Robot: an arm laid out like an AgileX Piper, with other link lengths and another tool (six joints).
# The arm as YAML. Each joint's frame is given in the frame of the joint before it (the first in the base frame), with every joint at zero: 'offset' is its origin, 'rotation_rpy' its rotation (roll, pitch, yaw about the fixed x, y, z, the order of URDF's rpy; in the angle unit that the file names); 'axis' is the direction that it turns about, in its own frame. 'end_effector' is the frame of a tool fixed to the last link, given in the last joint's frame.
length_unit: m
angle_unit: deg
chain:
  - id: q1
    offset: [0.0, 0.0, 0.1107]
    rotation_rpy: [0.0, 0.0, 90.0]
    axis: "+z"
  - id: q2
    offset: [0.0, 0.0, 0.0]
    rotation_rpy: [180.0, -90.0, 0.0]
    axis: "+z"
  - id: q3
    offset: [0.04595, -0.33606, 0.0]
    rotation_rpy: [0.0, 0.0, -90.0]
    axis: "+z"
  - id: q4
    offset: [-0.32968, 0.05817, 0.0]
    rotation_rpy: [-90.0, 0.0, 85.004]
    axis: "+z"
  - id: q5
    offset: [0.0, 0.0, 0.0]
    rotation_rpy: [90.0, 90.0, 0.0]
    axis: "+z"
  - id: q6
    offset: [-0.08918, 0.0, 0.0]
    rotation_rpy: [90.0, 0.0, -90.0]
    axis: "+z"
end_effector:
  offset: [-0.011, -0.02, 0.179]
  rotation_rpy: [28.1, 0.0, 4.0]
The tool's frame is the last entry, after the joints.
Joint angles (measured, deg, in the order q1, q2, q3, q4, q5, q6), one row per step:
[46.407 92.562 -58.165 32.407 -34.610 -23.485]
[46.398 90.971 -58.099 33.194 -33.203 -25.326]
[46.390 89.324 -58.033 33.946 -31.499 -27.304]
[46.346 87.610 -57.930 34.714 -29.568 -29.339]
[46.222 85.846 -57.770 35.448 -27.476 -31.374]
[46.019 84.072 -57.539 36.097 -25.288 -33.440]
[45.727 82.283 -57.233 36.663 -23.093 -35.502]
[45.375 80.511 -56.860 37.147 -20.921 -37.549]
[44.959 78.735 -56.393 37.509 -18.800 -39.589]
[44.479 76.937 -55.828 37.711 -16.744 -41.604]
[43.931 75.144 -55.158 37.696 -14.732 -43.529]
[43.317 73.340 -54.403 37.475 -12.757 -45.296]
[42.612 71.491 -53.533 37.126 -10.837 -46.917]
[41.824 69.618 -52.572 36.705 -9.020 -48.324]
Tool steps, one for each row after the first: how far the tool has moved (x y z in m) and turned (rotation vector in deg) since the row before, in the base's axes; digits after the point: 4 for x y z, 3 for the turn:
[-0.0045 -0.0029 0.0100 -0.637 -0.359 0.257]
[-0.0052 -0.0023 0.0094 -0.852 -0.280 0.464]
[-0.0057 -0.0024 0.0088 -0.954 -0.179 0.592]
[-0.0060 -0.0028 0.0081 -1.034 -0.117 0.675]
[-0.0062 -0.0031 0.0071 -1.184 -0.123 0.747]
[-0.0062 -0.0038 0.0065 -1.266 -0.177 0.756]
[-0.0063 -0.0041 0.0057 -1.344 -0.230 0.768]
[-0.0064 -0.0046 0.0050 -1.449 -0.326 0.764]
[-0.0065 -0.0052 0.0044 -1.554 -0.454 0.749]
[-0.0065 -0.0056 0.0034 -1.682 -0.537 0.740]
[-0.0066 -0.0060 0.0027 -1.733 -0.585 0.714]
[-0.0065 -0.0069 0.0018 -1.735 -0.592 0.620]
[-0.0062 -0.0078 0.0011 -1.624 -0.546 0.479]

